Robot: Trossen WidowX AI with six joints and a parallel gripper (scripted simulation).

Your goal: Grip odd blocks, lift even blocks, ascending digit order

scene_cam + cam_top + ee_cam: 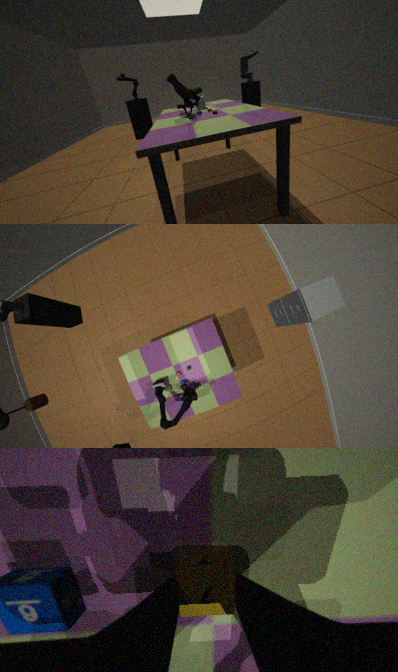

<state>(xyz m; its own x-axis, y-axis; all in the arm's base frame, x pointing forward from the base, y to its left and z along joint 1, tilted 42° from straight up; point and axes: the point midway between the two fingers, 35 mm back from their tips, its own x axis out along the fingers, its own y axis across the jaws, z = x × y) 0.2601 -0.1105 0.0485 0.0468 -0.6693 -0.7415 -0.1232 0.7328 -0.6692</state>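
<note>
Now: gripper tip right at the yellow block. The rest, counted from my gripper tip: grey block (10 cm ahead, 1 cm to the left); blue block (10 cm to the left, 2 cm behind); orange block (20 cm to the left, 4 cm behind).
</note>
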